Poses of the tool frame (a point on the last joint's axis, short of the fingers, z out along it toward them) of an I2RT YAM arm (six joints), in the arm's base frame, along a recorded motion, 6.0 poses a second.
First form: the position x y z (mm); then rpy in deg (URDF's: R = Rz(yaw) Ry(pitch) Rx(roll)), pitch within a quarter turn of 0, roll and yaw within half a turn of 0.
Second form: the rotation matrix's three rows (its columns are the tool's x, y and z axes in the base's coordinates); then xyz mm. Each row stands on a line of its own. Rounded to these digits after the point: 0 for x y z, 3 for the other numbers.
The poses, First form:
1: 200 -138 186 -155.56 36.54 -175.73
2: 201 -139 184 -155.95 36.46 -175.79
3: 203 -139 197 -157.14 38.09 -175.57
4: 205 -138 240 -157.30 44.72 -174.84
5: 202 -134 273 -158.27 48.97 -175.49
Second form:
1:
-0.801 0.178 0.571
-0.060 0.926 -0.372
-0.595 -0.332 -0.731
200 -138 186

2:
-0.802 0.174 0.571
-0.059 0.929 -0.367
-0.594 -0.328 -0.734
201 -139 184

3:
-0.785 0.168 0.597
-0.061 0.937 -0.343
-0.617 -0.306 -0.725
203 -139 197

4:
-0.708 0.187 0.681
-0.064 0.943 -0.326
-0.704 -0.274 -0.656
205 -138 240

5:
-0.654 0.205 0.728
-0.052 0.948 -0.314
-0.754 -0.243 -0.610
202 -134 273

